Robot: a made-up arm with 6 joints. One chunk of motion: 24 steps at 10 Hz.
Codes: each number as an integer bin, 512 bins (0 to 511) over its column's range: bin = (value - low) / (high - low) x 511, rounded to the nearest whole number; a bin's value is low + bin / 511 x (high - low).
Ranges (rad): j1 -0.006..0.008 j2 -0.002..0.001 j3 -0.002..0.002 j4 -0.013..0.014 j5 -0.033..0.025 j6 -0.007..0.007
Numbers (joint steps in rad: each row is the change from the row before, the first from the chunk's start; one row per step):
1: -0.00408 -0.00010 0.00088 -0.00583 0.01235 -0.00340
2: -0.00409 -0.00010 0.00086 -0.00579 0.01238 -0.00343
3: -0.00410 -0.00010 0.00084 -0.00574 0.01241 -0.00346
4: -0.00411 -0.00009 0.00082 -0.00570 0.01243 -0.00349
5: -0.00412 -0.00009 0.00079 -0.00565 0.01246 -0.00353
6: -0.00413 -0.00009 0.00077 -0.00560 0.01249 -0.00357
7: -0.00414 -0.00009 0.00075 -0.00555 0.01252 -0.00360
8: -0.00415 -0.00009 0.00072 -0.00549 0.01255 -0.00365
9: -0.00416 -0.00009 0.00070 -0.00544 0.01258 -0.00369
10: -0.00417 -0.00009 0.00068 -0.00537 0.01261 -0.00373
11: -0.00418 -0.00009 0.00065 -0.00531 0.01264 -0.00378
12: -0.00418 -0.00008 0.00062 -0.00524 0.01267 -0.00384
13: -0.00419 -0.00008 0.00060 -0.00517 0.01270 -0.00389
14: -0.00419 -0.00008 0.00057 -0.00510 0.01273 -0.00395
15: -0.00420 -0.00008 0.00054 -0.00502 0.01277 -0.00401
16: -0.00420 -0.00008 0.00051 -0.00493 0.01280 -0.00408
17: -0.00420 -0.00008 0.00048 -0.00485 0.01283 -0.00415
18: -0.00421 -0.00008 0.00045 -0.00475 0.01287 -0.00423
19: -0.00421 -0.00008 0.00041 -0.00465 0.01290 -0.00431
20: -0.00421 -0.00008 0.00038 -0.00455 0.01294 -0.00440
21: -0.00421 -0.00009 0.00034 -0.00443 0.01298 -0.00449
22: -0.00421 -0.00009 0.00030 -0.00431 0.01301 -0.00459
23: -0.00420 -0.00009 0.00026 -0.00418 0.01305 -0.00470
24: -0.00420 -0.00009 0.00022 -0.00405 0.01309 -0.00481
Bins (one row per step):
1: 70 324 368 136 400 131
2: 70 324 365 136 400 130
3: 69 324 363 137 400 129
4: 69 325 360 138 400 128
5: 69 325 356 139 401 127
6: 68 325 354 140 401 125
7: 68 325 351 141 401 124
8: 68 325 347 142 401 122
9: 67 325 345 143 402 121
10: 67 325 342 144 402 119
11: 66 325 339 146 402 118
12: 66 327 335 147 402 115
13: 66 327 332 148 403 114
14: 66 327 328 150 403 111
15: 66 327 324 151 403 109
16: 66 327 321 153 404 107
17: 66 327 317 154 404 104
18: 65 327 313 156 404 101
19: 65 327 308 158 404 98
20: 65 327 304 160 405 95
21: 65 325 299 162 405 92
22: 65 325 294 164 405 88
23: 66 325 289 167 406 84
24: 66 325 284 169 406 80

